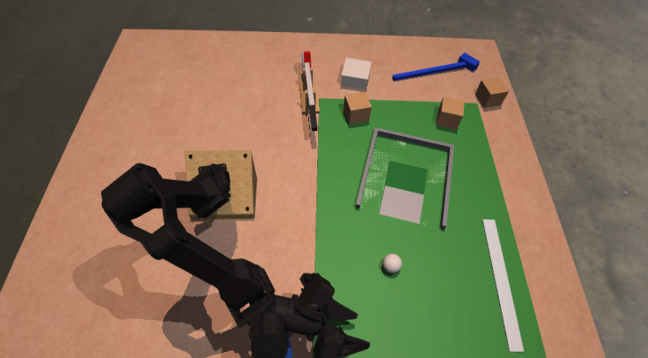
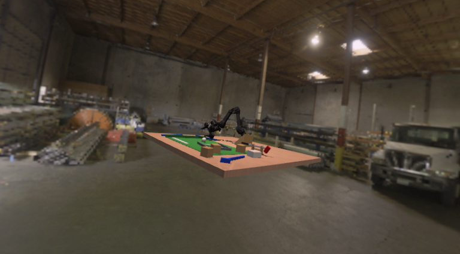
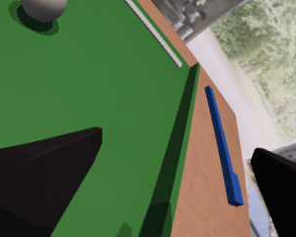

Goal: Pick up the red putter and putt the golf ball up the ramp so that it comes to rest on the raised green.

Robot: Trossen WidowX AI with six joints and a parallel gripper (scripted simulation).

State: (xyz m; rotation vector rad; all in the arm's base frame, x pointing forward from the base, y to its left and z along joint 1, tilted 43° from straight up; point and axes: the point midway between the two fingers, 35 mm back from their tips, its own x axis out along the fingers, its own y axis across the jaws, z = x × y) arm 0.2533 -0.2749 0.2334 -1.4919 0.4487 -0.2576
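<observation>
Right now my gripper tip is 10 cm short of the white golf ball, 14 cm to the right of it and 5 cm above it. Also, from my gripper tip: white strip (34 cm ahead, 8 cm to the left, 7 cm below); red putter (3 cm behind, 66 cm to the left, 2 cm below); grey walled frame (19 cm ahead, 39 cm to the left, 7 cm below).
</observation>
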